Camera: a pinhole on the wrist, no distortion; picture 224 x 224 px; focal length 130.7 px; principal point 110.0 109.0 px. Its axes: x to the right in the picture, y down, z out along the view. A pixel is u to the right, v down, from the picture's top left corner.
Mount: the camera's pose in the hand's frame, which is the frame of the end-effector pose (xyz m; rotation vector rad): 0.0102 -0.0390 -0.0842 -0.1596 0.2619 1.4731
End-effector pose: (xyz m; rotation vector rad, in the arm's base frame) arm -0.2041 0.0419 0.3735 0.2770 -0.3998 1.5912
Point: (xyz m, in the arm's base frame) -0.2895 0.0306 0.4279
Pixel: 169 118
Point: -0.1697 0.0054 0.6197
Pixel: 69 92
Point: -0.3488 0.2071 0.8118
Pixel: 123 27
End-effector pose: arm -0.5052 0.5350 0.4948 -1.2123 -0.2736 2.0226
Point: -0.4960 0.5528 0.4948
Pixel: 109 120
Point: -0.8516 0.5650 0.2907
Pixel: 194 36
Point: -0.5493 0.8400 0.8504
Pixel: outside the picture
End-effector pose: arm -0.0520 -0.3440 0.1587 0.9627 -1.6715 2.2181
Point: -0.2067 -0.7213 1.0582
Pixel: outside the picture
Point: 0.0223 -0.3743 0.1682
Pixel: 71 171
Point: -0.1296 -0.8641 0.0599
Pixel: 151 99
